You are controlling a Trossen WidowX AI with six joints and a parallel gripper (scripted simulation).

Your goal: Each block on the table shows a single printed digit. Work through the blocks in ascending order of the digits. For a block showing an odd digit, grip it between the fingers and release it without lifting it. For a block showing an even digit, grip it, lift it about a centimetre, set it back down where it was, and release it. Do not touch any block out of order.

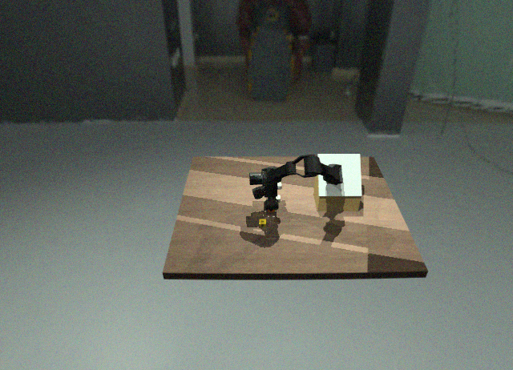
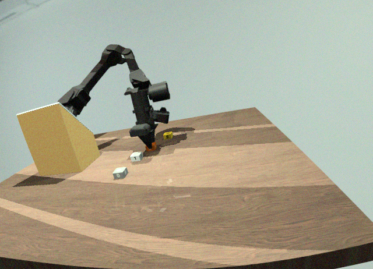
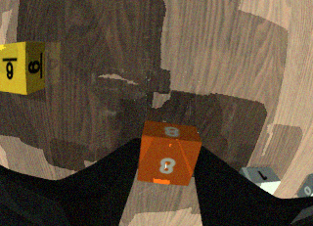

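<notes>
Right now the white block is 8 cm to the right of my gripper tip and 3 cm behind it. Round my gripper tip: yellow block 10 cm to the left, 4 cm ahead; then grey block 19 cm to the right, 5 cm behind; then orange block right at my gripper tip.
</notes>
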